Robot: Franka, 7 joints.
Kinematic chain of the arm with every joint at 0, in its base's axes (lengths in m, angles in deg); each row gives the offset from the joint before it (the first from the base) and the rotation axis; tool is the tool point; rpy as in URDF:
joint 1: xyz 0 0 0.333 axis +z
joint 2: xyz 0 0 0 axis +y
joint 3: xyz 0 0 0.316 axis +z
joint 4: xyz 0.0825 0 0 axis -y
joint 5: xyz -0.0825 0 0.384 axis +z
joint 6: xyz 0 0 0 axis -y
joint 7: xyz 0.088 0 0 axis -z
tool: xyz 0 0 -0.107 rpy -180 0 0
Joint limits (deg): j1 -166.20..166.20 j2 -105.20..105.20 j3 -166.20..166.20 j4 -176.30..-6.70 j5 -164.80..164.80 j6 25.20..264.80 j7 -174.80..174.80
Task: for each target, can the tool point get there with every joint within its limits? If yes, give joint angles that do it. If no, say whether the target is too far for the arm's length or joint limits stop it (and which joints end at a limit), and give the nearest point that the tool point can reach.
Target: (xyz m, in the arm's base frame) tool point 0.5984 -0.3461 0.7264
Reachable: yes | joints 131.16 -64.74 -42.14 -33.17 63.52 207.15 -73.47
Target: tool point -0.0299 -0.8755 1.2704
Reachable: no: too far | nearest point -0.0200 -0.5854 0.9598 | short by 0.425 m
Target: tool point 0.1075 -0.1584 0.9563
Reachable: yes | joints 103.09 -72.26 -3.51 -112.11 15.19 219.95 -23.02
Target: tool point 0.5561 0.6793 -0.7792
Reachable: no: too far | nearest point 0.3581 0.4374 -0.2798 | short by 0.589 m
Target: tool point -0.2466 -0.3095 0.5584
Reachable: yes | joints -52.46 -82.33 -56.48 -150.38 17.09 162.55 5.32
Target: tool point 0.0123 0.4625 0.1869
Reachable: yes | joints 129.13 35.16 -28.16 -145.01 -138.00 62.64 -142.17
